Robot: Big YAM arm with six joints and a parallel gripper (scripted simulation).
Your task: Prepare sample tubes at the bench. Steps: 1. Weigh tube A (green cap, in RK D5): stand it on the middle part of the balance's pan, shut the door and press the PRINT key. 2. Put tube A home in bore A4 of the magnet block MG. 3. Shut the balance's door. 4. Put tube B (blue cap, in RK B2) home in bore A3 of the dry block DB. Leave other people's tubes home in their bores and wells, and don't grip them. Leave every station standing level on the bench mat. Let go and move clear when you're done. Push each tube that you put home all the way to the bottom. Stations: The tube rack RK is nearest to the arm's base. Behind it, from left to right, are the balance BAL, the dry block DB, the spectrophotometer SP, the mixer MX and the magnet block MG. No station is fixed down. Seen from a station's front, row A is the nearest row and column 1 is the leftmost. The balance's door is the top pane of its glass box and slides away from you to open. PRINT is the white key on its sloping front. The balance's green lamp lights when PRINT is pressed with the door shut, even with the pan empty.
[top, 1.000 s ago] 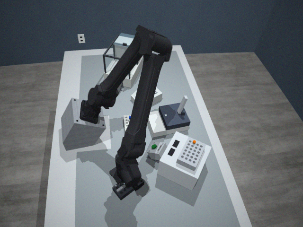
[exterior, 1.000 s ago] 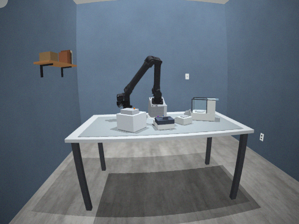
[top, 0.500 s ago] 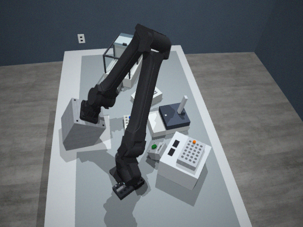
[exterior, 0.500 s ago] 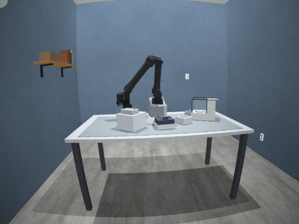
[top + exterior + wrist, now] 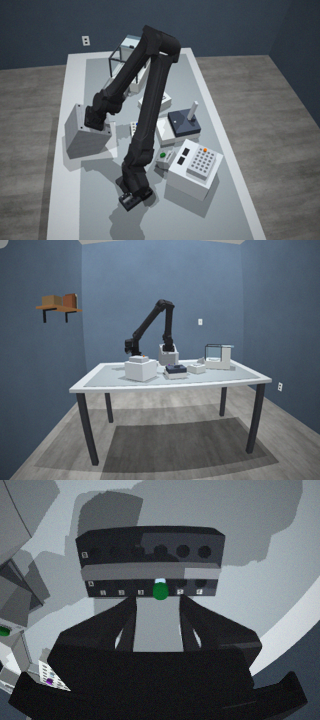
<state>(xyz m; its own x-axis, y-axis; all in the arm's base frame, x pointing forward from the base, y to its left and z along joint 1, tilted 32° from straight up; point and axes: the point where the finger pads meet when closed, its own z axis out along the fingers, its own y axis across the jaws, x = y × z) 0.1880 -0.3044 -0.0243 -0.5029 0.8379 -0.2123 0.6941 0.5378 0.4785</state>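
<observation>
The black magnet block lies 10 mm ahead of my hand, 10 mm to the right of it and 50 mm below it. Also, from my hand: white tube rack (40 mm ahead, 330 mm to the left, 60 mm below); dry block DB (130 mm ahead, 530 mm to the left, 40 mm below); tube B (30 mm ahead, 360 mm to the left, 40 mm below).
</observation>
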